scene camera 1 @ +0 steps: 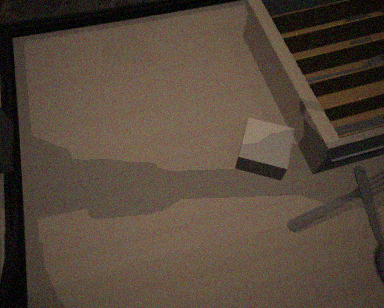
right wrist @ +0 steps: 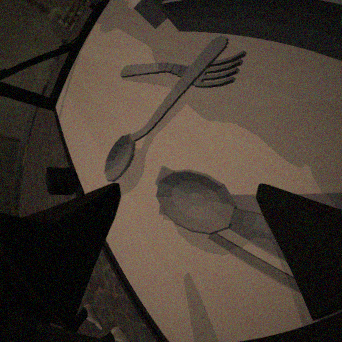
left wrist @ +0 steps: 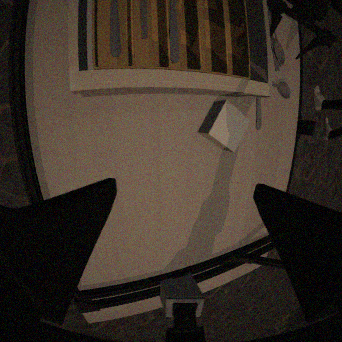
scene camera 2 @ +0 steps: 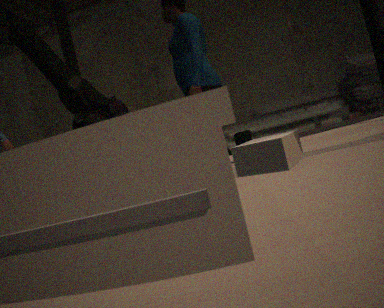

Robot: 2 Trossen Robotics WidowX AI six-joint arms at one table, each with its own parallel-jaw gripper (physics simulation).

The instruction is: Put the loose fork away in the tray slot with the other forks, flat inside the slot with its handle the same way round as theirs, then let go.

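Observation:
The loose fork (right wrist: 142, 70) (scene camera 1: 317, 214) lies under a crossing spoon (right wrist: 172, 95) (scene camera 1: 371, 210); in the right wrist view its handle points left and its tines right. In the left wrist view a handle (left wrist: 258, 112) shows beside the tray. The tray (left wrist: 170, 82) (scene camera 1: 295, 75) has long slots; grey handles (left wrist: 116, 35) (left wrist: 174, 35) lie in some, their heads out of view. My left gripper (left wrist: 186, 188) is open and empty, high above the table before the tray. My right gripper (right wrist: 189, 190) is open and empty; a larger spoon (right wrist: 195, 200) shows below it, the fork farther up.
A pale block (scene camera 1: 265, 147) (left wrist: 227, 125) (scene camera 2: 262, 156) stands close to the tray's corner. Dark arm parts reach over the table at the top right of the left wrist view. A large grey panel (scene camera 2: 125, 170) with a bar fills the left of scene camera 2.

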